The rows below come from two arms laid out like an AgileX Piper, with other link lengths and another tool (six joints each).
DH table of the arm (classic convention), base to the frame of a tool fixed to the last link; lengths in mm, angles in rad. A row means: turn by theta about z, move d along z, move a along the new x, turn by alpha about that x. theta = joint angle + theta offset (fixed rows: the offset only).
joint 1: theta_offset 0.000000  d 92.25  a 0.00  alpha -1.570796
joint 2: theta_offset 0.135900  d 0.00  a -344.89  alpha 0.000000
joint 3: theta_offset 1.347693  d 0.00  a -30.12  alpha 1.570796
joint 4: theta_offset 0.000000  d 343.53  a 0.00  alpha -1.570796
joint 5: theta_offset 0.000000  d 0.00  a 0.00  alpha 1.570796
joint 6: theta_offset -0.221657  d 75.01  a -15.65  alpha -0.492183
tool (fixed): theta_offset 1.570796  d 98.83  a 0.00  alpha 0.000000
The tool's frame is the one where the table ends.
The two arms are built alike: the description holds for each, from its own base.
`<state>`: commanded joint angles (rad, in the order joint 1, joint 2, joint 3, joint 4, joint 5, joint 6); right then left.
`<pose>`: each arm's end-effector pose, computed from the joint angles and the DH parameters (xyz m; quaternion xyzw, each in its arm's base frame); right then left.
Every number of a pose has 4 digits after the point. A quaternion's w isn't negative.
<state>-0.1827 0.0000 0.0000 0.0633 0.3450 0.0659 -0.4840 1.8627 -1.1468 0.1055 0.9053 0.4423</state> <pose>0.1632 0.0222 0.1687 0.4706 0.6413 0.5041 0.3364 0.4437 -0.1726 0.0714 -0.8810 -0.3757 -0.2673 0.1057</pose>
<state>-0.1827 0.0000 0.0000 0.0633 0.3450 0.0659 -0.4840 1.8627 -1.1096 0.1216 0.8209 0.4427</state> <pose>0.1632 0.0222 0.1687 0.4706 0.6413 0.5041 0.3364 0.4451 -0.1729 0.0627 -0.8789 -0.3722 -0.2848 0.0881</pose>
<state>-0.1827 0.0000 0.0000 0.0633 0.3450 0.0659 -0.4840 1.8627 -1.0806 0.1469 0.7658 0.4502</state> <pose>0.1632 0.0222 0.1687 0.4706 0.6413 0.5041 0.3364 0.4455 -0.1718 0.0564 -0.8799 -0.3603 -0.2994 0.0796</pose>
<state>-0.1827 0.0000 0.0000 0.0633 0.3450 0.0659 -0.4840 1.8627 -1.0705 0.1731 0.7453 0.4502</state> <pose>0.1632 0.0222 0.1687 0.4706 0.6413 0.5041 0.3364 0.4469 -0.1706 0.0551 -0.8802 -0.3508 -0.3098 0.0785</pose>
